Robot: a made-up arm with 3 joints. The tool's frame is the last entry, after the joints. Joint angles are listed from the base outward. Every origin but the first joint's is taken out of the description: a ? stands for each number. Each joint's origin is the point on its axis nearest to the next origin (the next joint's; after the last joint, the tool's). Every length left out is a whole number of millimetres.
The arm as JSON. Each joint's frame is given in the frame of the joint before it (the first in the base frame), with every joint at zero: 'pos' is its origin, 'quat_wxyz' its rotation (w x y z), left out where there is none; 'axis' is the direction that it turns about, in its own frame. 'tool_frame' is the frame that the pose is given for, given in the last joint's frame.
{
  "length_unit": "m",
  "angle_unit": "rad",
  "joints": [
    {
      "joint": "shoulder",
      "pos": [
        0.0,
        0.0,
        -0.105
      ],
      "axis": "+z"
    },
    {
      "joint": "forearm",
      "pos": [
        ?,
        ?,
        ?
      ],
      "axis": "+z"
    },
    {
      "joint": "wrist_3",
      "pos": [
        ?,
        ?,
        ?
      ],
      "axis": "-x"
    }
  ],
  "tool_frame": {
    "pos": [
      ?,
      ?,
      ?
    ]
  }
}
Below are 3 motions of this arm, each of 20 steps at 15 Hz.
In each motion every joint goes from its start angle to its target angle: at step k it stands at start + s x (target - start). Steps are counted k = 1, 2, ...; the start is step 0. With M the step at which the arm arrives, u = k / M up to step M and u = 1 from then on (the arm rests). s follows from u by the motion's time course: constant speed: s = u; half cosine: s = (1 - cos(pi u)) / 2; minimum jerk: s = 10 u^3 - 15 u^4 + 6 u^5.
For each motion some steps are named. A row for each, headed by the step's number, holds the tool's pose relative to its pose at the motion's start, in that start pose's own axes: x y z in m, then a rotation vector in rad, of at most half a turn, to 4 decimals.
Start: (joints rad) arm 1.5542 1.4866 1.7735
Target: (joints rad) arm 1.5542 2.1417 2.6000
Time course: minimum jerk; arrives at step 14
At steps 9, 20:
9: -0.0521 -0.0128 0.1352 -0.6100 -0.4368 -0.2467
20: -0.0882 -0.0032 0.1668 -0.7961 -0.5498 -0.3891

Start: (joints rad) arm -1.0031 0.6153 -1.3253
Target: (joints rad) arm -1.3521 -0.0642 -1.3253
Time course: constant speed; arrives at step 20
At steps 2, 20:
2: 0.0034 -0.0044 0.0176 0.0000 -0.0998 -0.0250
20: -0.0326 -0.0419 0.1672 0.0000 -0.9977 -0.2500

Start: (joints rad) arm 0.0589 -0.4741 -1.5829
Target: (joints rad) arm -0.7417 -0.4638 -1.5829
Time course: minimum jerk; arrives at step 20
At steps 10, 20:
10: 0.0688 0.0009 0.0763 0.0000 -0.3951 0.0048
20: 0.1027 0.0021 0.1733 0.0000 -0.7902 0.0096

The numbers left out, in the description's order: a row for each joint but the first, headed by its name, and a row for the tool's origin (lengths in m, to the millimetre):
forearm: 0.093 0.117 0.0
wrist_3: 0.126 0.013 0.0
tool: 0.0 -0.132 -0.047

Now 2 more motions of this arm.
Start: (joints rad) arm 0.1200 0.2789 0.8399
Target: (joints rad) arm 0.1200 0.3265 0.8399
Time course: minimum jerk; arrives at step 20
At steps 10, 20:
10: 0.0026 0.0020 0.0023 0.0000 -0.0177 0.0159
20: 0.0051 0.0041 0.0046 0.0000 -0.0354 0.0318

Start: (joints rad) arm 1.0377 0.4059 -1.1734
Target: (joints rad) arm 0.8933 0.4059 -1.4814
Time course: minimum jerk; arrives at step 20
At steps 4, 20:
4: 0.0006 0.0000 -0.0004 0.0178 -0.0077 -0.0032
20: 0.0144 0.0056 -0.0025 0.3075 -0.1407 -0.0349

